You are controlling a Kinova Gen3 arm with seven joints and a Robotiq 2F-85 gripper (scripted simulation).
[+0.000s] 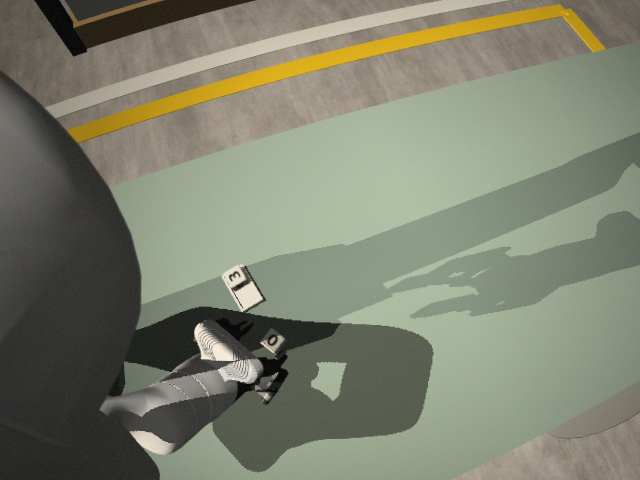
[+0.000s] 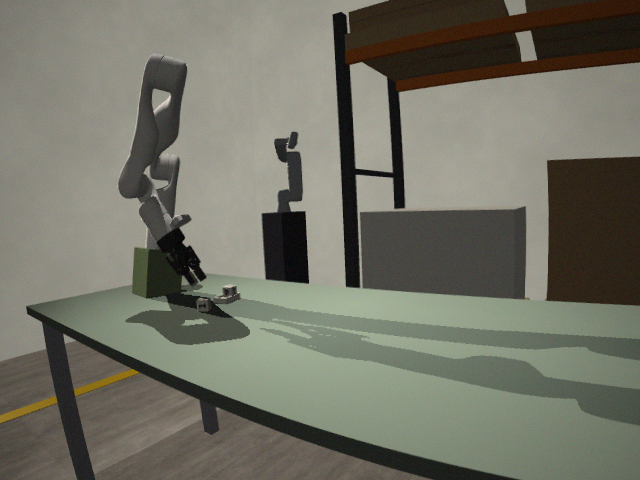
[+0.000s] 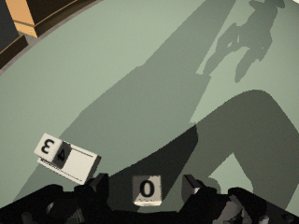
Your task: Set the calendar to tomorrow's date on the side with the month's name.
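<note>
The white cube lies 1 cm ahead of my hand, 1 cm to the left of it and 7 cm below it. Also, from my hand: white tray (4 cm behind, 11 cm to the left, 8 cm below).
</note>
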